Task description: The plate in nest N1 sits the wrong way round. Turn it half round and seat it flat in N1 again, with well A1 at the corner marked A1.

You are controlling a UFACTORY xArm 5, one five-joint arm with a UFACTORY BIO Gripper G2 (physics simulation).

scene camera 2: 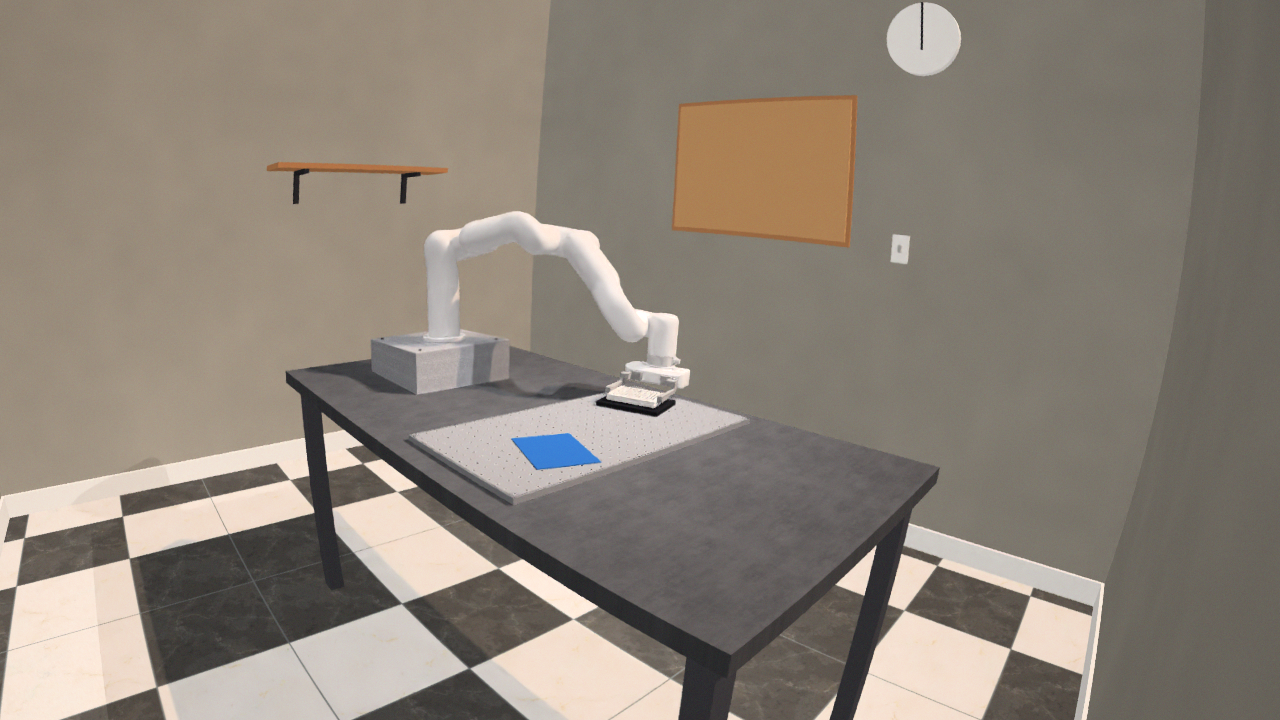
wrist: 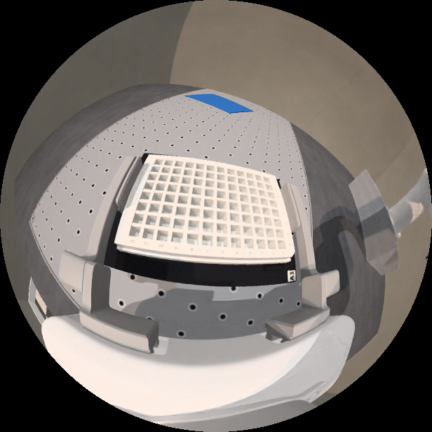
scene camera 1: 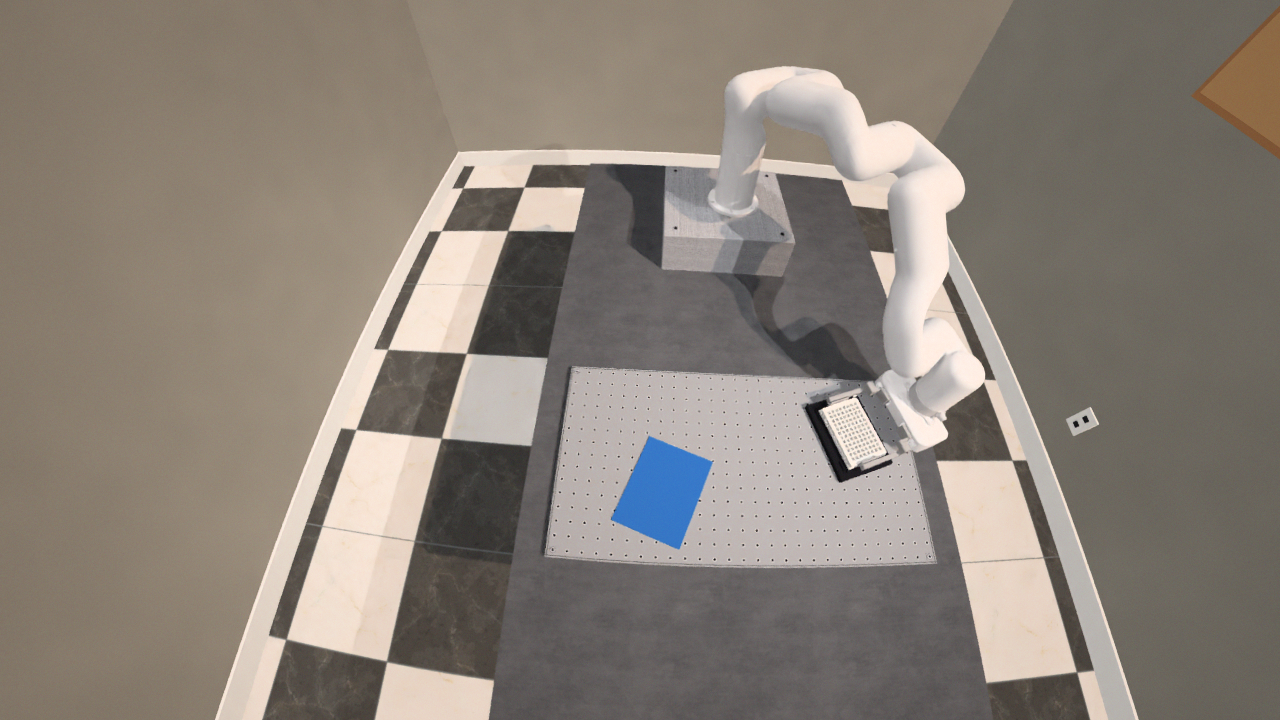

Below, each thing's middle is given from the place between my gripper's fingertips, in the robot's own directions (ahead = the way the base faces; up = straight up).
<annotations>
Now: the white well plate (scene camera 1: 854, 436) 2 cm to the left of my hand, 1 cm below it and 1 cm behind it. From my hand the other things lie so: flat blue rectangle (scene camera 1: 660, 498) (32 cm to the right, 17 cm ahead, 3 cm below).
</annotations>
